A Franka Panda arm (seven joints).
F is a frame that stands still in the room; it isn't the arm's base.
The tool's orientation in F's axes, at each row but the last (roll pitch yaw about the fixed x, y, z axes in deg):
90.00 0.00 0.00
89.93 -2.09 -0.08
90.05 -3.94 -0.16
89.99 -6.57 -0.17
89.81 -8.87 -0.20
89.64 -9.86 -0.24
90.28 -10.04 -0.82
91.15 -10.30 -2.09
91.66 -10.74 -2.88
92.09 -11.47 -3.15
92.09 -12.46 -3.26
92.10 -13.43 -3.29
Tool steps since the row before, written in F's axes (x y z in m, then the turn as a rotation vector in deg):
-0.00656 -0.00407 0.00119 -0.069 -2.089 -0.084
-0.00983 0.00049 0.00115 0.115 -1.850 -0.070
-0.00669 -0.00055 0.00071 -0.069 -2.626 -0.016
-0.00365 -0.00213 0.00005 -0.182 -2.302 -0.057
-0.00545 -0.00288 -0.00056 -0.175 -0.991 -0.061
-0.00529 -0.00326 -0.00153 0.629 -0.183 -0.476
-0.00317 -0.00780 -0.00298 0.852 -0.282 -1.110
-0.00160 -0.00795 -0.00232 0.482 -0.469 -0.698
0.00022 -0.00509 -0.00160 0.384 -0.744 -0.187
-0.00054 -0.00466 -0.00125 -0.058 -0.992 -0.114
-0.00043 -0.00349 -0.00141 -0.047 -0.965 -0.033
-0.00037 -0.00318 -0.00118 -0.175 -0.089 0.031
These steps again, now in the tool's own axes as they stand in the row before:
-0.00656 0.00119 0.00407 -0.069 -0.084 2.089
-0.00978 0.00151 -0.00047 0.115 -0.077 1.850
-0.00662 0.00117 0.00057 -0.063 -0.009 2.626
-0.00361 0.00047 0.00214 -0.181 -0.037 2.303
-0.00546 0.00028 0.00290 -0.179 -0.037 0.991
-0.00546 -0.00062 0.00328 0.539 -0.578 0.177
-0.00353 -0.00236 0.00786 0.649 -1.241 0.276
-0.00170 -0.00189 0.00804 0.366 -0.767 0.467
0.00017 -0.00151 0.00512 0.379 -0.241 0.731
-0.00053 -0.00100 0.00472 -0.026 -0.075 0.997
-0.00053 -0.00120 0.00355 0.001 0.001 0.967
-0.00046 -0.00099 0.00323 -0.158 0.073 0.096

